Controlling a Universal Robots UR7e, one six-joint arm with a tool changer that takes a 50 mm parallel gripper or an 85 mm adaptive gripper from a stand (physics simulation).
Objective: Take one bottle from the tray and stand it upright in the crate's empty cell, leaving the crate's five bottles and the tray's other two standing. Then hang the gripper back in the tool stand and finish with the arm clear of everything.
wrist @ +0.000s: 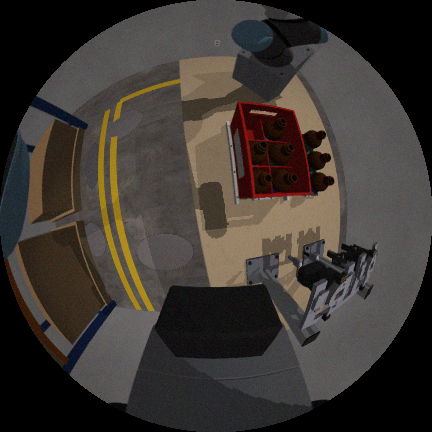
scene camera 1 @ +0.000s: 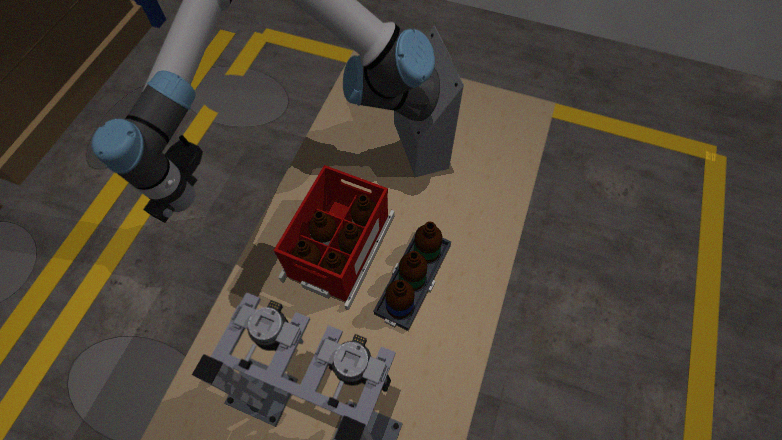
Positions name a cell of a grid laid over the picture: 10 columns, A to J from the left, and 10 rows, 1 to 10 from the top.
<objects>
round-topped tool: wrist H7; scene camera 1 D8
</objects>
